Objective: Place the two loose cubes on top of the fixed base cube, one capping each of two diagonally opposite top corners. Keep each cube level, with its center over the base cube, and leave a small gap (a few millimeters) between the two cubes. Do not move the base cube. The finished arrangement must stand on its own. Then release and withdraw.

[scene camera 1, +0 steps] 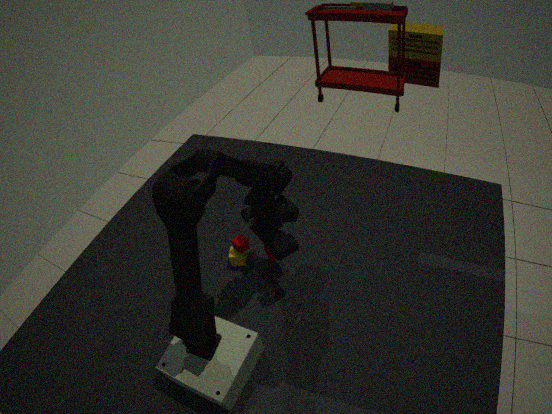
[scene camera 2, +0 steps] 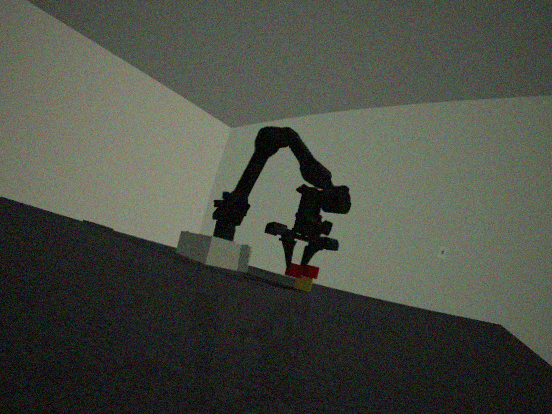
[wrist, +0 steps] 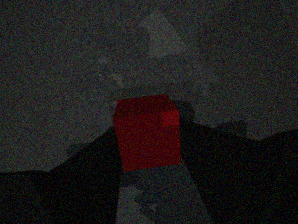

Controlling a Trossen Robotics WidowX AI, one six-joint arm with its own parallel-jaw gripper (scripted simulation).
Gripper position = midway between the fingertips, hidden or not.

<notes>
My gripper [scene camera 2: 294, 270] holds a red cube [wrist: 148, 133].
My gripper also shows in scene camera 1 [scene camera 1: 273, 250] and in the wrist view [wrist: 146, 130].
</notes>
